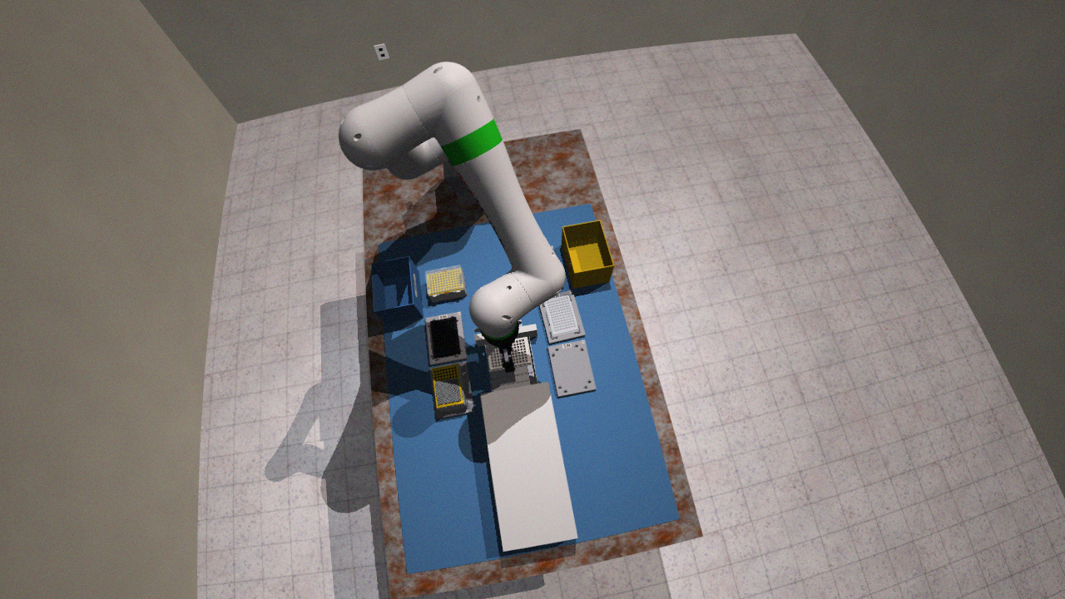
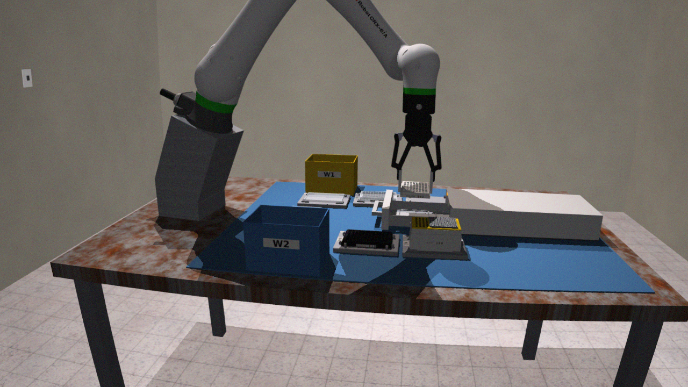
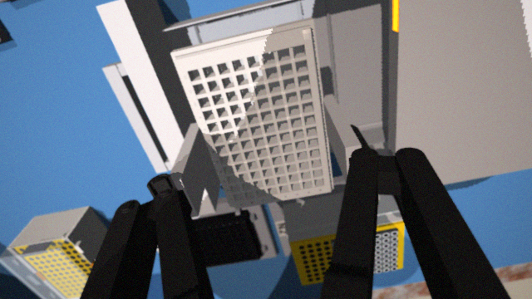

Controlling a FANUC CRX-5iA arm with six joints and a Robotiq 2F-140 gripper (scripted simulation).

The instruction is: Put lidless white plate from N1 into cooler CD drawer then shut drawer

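My hand is 30 mm short of the grey drawer and 100 mm above it. Also, from my hand: cooler CD: 170 mm ahead, 20 mm to the left, 90 mm below; then white plate: 20 mm below; then tip box: 70 mm ahead, 200 mm to the right, 70 mm below.
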